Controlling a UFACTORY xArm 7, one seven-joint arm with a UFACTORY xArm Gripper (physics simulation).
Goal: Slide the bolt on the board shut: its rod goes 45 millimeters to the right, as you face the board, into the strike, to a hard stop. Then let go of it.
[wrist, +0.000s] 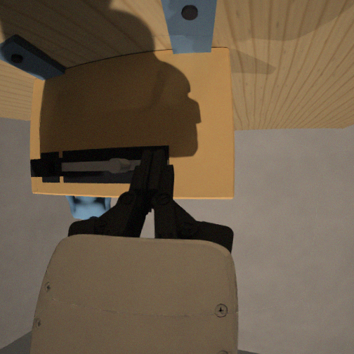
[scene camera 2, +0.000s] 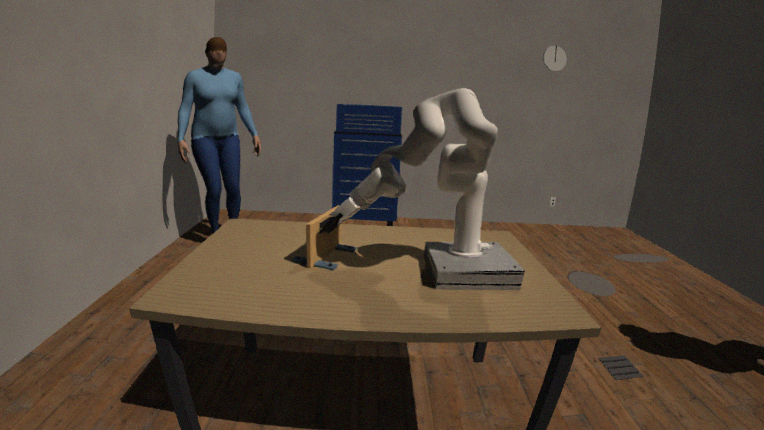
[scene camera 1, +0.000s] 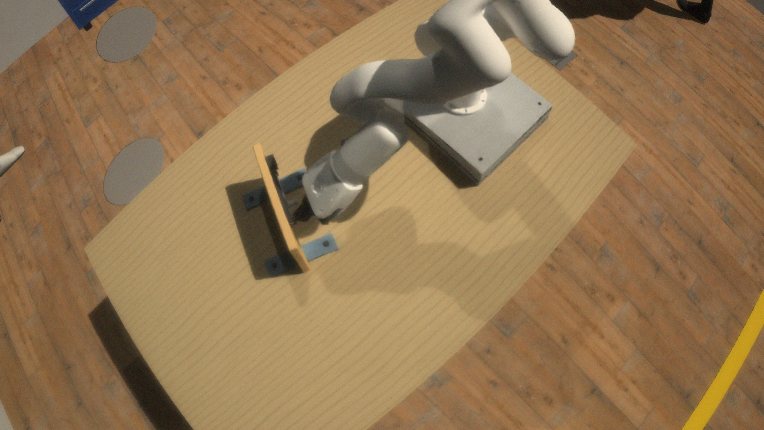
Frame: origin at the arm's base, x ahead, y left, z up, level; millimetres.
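Where they show: gripper, fingertip midpoint: point(scene camera 2: 326, 230) point(scene camera 1: 299, 217); arm's base, origin of the base link: point(scene camera 2: 465, 251).
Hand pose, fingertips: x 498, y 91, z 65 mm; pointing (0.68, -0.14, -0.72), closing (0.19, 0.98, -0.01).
Observation:
Each offset is from my fingertips to the centre of the thing. "pt": to the spot under its first point. Level surfaces: height alone.
The orange board @(dx +23, dy -63, dz -43 mm) point(scene camera 1: 296, 251) point(scene camera 2: 312, 245) point(wrist: 215, 100) stands upright on the table. The bolt's grey rod point(wrist: 82, 166) lies in its black housing and, in the wrist view, reaches left to the black strike point(wrist: 50, 167) point(scene camera 1: 271, 161); its depth inside the strike is hidden. The bolt's pale knob @(dx -5, dy -35, dz +3 mm) point(wrist: 119, 165) point(scene camera 1: 292, 203) stands out from the rod. My gripper point(wrist: 156, 161) point(scene camera 1: 298, 216) point(scene camera 2: 325, 226) is shut with nothing between its fingers. The fingertips are at the housing, right of the knob in the wrist view, close beside it; contact is unclear. They cover the housing's right end.
Blue feet @(pt dx -12, dy +32, dz -117 mm) point(scene camera 1: 320, 245) point(scene camera 2: 325, 264) point(wrist: 192, 32) hold the board on the wooden table @(dz -124 mm) point(scene camera 1: 213, 347) point(scene camera 2: 240, 304). The grey base block point(scene camera 1: 513, 112) point(scene camera 2: 475, 277) carries my arm. A person point(scene camera 2: 216, 106) and a blue cabinet point(scene camera 2: 366, 160) stand beyond the table.

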